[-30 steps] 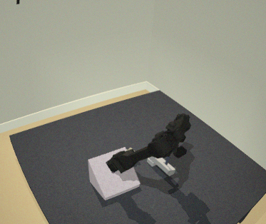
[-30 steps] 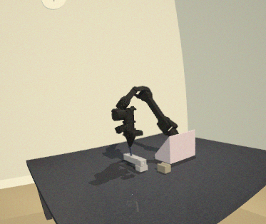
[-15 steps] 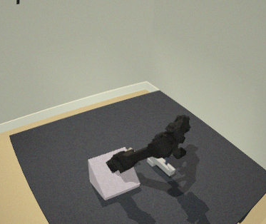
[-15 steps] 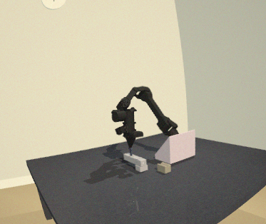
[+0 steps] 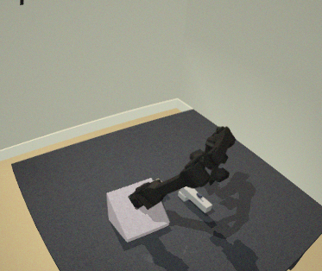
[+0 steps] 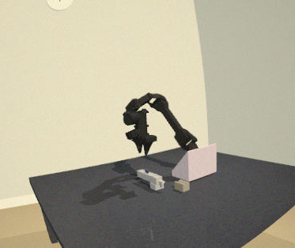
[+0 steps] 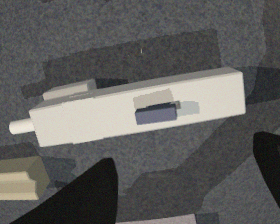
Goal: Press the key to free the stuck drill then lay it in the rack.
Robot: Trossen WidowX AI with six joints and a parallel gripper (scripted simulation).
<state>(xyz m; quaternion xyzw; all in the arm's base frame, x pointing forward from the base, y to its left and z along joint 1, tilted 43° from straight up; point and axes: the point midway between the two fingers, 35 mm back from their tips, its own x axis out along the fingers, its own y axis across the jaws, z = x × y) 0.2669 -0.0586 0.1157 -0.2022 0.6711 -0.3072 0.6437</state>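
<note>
My gripper tip is now 9 cm to the right of the drill and 12 cm above it. Also, from my gripper tip: white block 4 cm to the left, 13 cm below; then rack 6 cm behind, 21 cm to the left, 15 cm below; then key 1 cm behind, 1 cm to the left, 12 cm below.
</note>
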